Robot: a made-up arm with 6 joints.
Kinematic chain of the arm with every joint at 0, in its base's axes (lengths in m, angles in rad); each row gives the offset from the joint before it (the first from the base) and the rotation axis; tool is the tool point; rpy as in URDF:
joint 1: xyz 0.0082 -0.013 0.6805 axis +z
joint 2: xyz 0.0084 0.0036 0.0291 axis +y
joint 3: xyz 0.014 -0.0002 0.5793 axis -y
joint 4: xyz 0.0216 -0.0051 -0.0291 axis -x
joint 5: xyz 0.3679 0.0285 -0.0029 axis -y
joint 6: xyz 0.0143 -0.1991 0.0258 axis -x
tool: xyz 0.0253 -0.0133 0.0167 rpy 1.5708 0 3.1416
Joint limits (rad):
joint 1: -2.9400..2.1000
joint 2: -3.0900..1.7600
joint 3: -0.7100..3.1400
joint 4: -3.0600..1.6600
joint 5: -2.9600..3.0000
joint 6: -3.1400..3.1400
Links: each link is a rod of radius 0.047 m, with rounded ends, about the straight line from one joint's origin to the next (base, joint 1, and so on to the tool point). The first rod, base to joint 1, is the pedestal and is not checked.
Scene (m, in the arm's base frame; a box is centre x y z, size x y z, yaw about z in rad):
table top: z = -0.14
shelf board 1: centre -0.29 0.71 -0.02 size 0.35 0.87 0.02 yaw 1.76
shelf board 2: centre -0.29 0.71 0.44 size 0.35 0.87 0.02 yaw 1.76
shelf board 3: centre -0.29 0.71 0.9 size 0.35 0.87 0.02 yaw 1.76
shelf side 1: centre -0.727 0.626 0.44 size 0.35 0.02 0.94 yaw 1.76
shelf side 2: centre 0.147 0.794 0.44 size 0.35 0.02 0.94 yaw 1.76
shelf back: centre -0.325 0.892 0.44 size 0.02 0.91 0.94 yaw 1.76
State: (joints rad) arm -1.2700 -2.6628 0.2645 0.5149 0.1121 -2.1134
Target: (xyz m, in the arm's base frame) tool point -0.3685 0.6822 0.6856
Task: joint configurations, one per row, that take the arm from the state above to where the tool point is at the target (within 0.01 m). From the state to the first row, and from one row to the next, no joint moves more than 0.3 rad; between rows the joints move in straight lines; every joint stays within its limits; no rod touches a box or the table.
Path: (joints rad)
1: -1.2559 -2.8679 0.0120 0.4255 0.0978 -2.1260
2: -1.2417 -3.0731 -0.2406 0.3362 0.0835 -2.1386
3: -1.2406 -2.8706 -0.3906 0.2792 0.0676 -2.1425
4: -1.2394 -2.6681 -0.5406 0.2223 0.0517 -2.1463
5: -1.2383 -2.4656 -0.6906 0.1654 0.0359 -2.1501
6: -1.2514 -2.3765 -0.4481 0.2575 0.0546 -2.1406
7: -1.2645 -2.2874 -0.2057 0.3495 0.0734 -2.1311
8: -1.2777 -2.1983 0.0368 0.4416 0.0922 -2.1216

